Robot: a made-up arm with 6 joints.
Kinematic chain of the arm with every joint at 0, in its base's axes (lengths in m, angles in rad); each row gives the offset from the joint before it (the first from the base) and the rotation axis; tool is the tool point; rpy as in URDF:
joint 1: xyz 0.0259 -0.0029 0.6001 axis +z
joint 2: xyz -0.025 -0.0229 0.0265 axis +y
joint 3: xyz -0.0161 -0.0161 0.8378 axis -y
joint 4: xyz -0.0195 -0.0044 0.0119 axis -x
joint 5: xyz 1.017 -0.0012 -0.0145 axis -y
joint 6: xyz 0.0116 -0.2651 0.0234 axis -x
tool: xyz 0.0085 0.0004 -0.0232 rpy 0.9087 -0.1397 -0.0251
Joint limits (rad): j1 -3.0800..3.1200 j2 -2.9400..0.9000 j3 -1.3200..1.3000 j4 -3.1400..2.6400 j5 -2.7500..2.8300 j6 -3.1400..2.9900
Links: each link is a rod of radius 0.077 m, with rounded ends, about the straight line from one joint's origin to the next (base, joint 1, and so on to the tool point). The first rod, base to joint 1, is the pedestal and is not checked.
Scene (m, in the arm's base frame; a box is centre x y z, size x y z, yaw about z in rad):
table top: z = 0
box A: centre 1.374 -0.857 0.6 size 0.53 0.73 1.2 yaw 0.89
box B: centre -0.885 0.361 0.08 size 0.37 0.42 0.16 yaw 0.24
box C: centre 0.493 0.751 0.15 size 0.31 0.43 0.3 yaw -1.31
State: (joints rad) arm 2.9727 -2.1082 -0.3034 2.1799 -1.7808 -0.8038
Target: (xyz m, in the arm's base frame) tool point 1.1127 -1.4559 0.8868
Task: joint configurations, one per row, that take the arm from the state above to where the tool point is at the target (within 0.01 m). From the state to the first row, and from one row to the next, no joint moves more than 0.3 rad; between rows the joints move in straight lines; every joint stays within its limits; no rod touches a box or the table.
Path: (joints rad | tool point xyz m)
1: 2.8269 -1.8541 -0.3639 2.1566 -1.6764 -0.8176 | 0.9399 -0.3687 1.3961
2: 2.6810 -1.5999 -0.4243 2.1333 -1.5720 -0.8314 | 0.6237 -0.3666 1.6069
3: 2.5352 -1.3458 -0.4848 2.1100 -1.4676 -0.8452 | 0.3004 -0.2607 1.7203
4: 2.3740 -1.5152 -0.2128 2.1491 -1.4834 -0.8623 | 0.5750 -0.6219 1.6920
5: 2.2128 -1.6846 0.0591 2.1882 -1.4991 -0.8794 | 0.7218 -1.0550 1.4680
6: 2.2219 -1.6892 0.3141 2.1554 -1.5589 -0.8734 | 0.8792 -1.2297 1.3258
7: 2.2310 -1.6938 0.5691 2.1226 -1.6186 -0.8674 | 1.0125 -1.3665 1.1275
8: 2.2400 -1.6984 0.8242 2.0897 -1.6783 -0.8614 | 1.1127 -1.4560 0.8868

